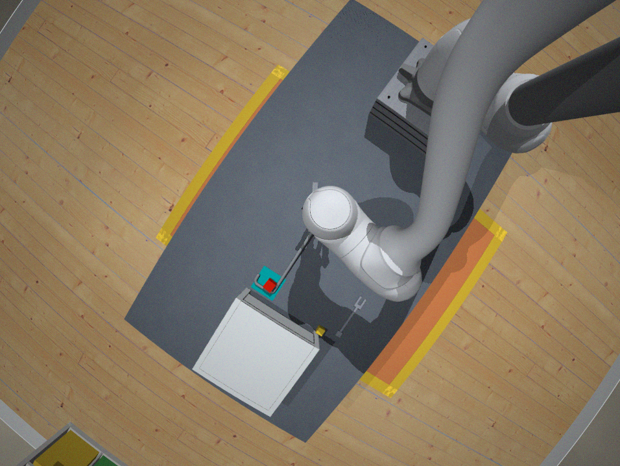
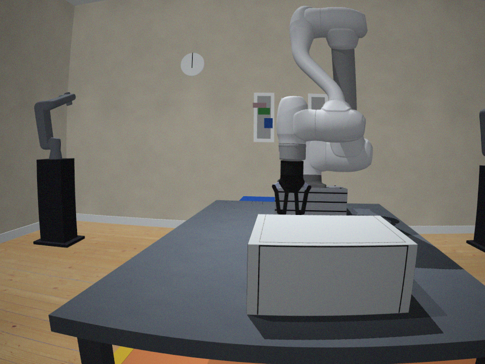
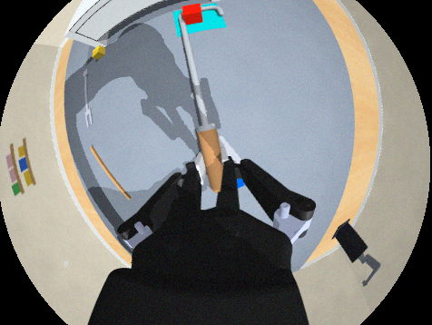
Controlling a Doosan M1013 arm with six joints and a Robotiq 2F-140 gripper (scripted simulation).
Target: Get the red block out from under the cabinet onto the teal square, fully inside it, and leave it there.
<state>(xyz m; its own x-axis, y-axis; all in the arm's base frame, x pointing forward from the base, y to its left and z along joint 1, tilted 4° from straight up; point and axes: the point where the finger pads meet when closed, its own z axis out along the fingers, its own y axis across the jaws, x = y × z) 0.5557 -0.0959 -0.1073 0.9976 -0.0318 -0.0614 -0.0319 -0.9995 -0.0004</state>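
Now: hand 40 mm past the blue block, 30 mm to the left of it and 20 mm above it. Round my hand: grey strip: 50 mm to the right, 40 mm below, 40 mm behind; hook tool: 130 mm ahead, 40 mm to the right, 20 mm below; orange stick: 260 mm to the left, 30 mm below, 30 mm ahead.
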